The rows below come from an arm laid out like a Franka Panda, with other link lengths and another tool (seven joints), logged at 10 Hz.
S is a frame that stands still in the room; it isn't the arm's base.
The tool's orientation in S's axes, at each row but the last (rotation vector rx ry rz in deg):
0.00 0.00 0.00
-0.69 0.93 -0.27
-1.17 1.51 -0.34
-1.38 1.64 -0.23
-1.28 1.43 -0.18
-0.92 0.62 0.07
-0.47 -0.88 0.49
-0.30 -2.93 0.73
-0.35 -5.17 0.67
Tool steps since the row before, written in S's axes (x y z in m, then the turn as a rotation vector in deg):
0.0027 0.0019 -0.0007 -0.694 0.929 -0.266
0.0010 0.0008 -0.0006 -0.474 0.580 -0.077
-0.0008 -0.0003 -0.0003 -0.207 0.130 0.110
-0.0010 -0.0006 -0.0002 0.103 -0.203 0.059
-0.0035 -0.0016 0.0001 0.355 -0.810 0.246
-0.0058 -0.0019 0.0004 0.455 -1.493 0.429
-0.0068 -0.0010 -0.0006 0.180 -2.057 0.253
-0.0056 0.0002 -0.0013 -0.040 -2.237 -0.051
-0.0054 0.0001 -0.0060 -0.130 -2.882 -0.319
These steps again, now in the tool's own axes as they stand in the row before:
0.0027 0.0019 -0.0007 -0.694 0.929 -0.266
0.0010 0.0008 -0.0006 -0.475 0.579 -0.078
-0.0008 -0.0003 -0.0003 -0.211 0.127 0.107
-0.0010 -0.0006 -0.0002 0.102 -0.204 0.057
-0.0035 -0.0016 0.0000 0.352 -0.814 0.237
-0.0058 -0.0019 0.0003 0.449 -1.500 0.410
-0.0068 -0.0009 -0.0005 0.166 -2.060 0.233
-0.0057 0.0003 -0.0010 -0.071 -2.236 -0.060
-0.0059 0.0002 -0.0055 -0.193 -2.878 -0.322

